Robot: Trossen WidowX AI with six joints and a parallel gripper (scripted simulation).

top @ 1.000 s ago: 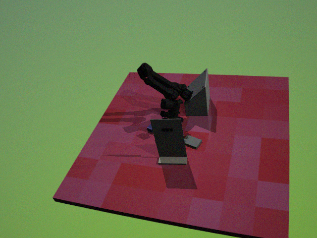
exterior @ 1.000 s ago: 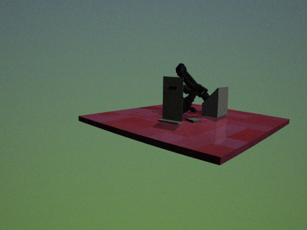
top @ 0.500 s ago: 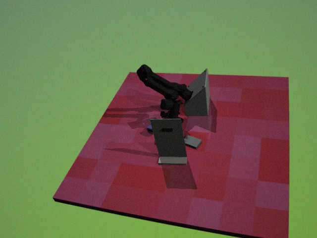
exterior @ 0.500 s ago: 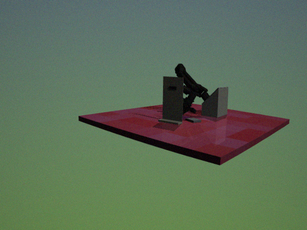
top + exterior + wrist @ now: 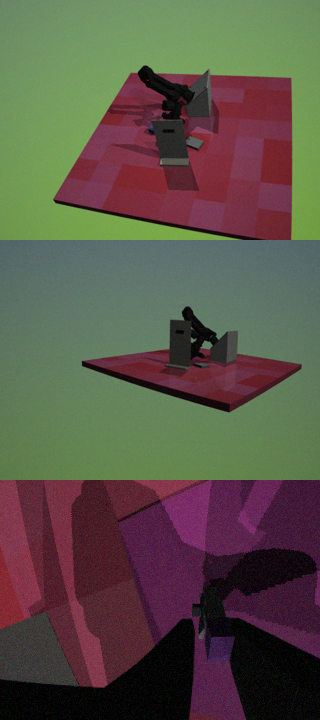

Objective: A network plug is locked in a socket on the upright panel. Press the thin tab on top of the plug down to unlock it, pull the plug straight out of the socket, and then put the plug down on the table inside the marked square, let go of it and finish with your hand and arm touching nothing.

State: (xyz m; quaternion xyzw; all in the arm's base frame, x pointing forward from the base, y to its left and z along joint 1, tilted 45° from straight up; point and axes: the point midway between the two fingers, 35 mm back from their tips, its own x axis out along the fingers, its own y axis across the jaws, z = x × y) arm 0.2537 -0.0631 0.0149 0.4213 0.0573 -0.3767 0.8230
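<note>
The purple network plug lies right at my gripper tip. Also, from my gripper tip: purple marked square 2 cm below, 1 cm behind; grey upright panel 18 cm ahead, 13 cm above, 9 cm to the left; flat grey slab 16 cm to the left, 3 cm ahead, 1 cm below.
</note>
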